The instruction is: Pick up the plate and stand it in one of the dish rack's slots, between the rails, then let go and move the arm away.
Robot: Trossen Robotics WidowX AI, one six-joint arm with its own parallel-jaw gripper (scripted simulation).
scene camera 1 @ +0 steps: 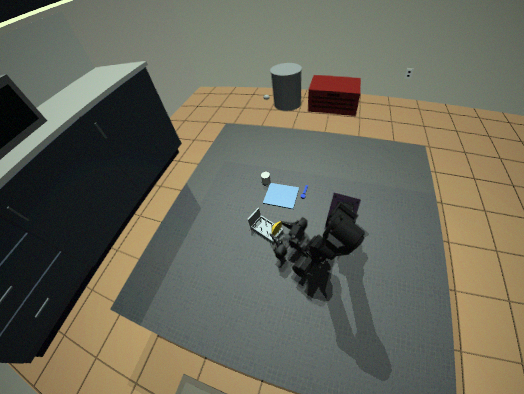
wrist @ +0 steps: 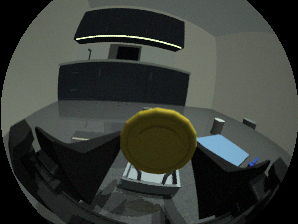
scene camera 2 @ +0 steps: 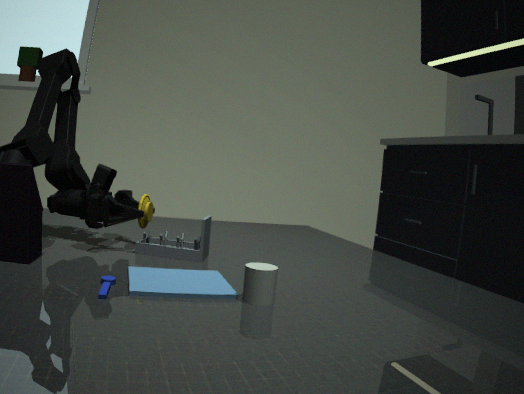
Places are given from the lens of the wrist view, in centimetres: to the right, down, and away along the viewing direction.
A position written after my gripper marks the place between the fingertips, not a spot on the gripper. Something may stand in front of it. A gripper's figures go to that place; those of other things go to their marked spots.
my gripper point(wrist: 158, 142): 1, 3, 9
yellow plate point(wrist: 157, 140): 1, 2, 8
grey dish rack point(wrist: 167, 183): 2, 9, 11
The marked spots on the yellow plate and the grey dish rack are 8 cm apart.
